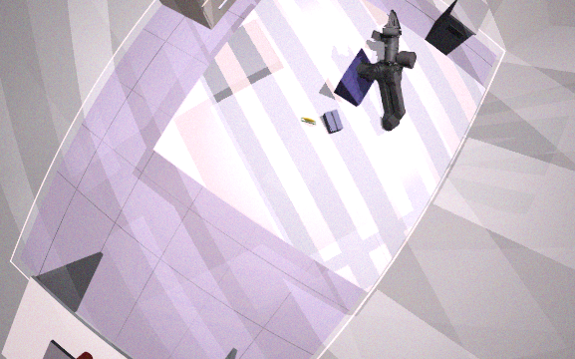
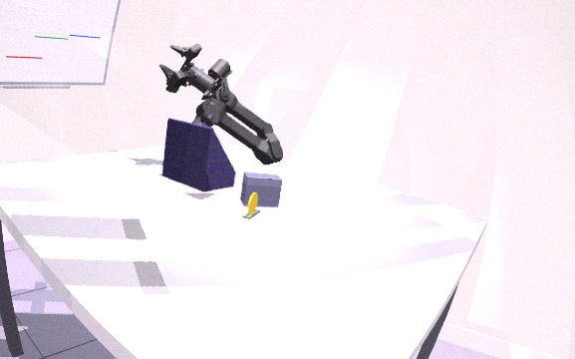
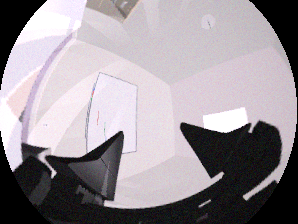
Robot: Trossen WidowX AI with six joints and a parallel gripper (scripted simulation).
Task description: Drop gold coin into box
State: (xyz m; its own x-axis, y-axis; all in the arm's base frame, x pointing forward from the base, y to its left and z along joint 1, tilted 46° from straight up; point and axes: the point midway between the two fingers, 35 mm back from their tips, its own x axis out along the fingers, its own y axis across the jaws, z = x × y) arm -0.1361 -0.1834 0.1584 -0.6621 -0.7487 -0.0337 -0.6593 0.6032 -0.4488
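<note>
The coin lies 50 cm ahead of my gripper tip, 35 cm below it and 3 cm to the right of it.
</note>
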